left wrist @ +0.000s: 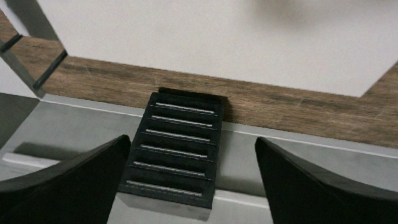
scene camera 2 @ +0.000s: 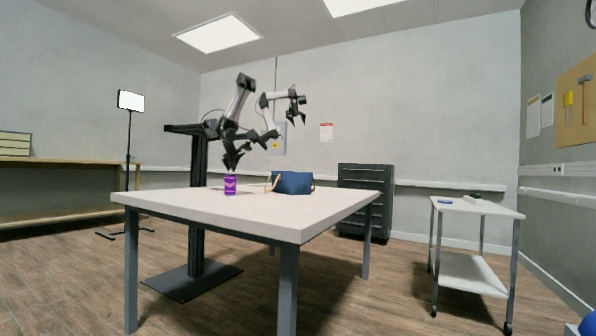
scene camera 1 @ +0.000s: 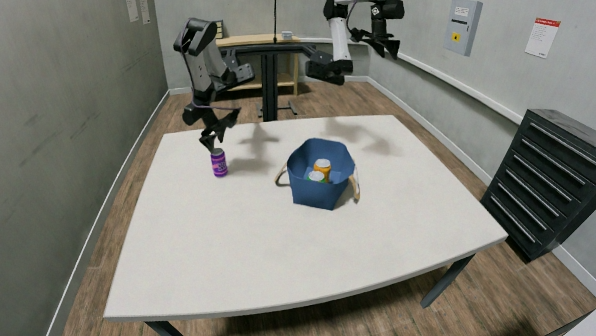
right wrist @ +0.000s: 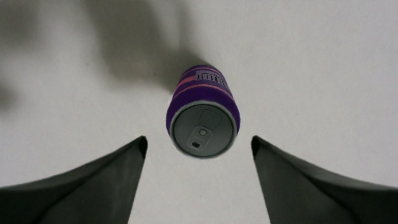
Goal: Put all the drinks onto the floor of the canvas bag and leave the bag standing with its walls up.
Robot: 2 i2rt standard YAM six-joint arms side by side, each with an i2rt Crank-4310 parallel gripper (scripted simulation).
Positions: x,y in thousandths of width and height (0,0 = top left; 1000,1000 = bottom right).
Scene:
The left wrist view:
my left gripper: 486,618
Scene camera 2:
blue canvas bag: 484,543
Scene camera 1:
my left gripper: 654,177
blue canvas bag: 513,573
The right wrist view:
my right gripper: 501,618

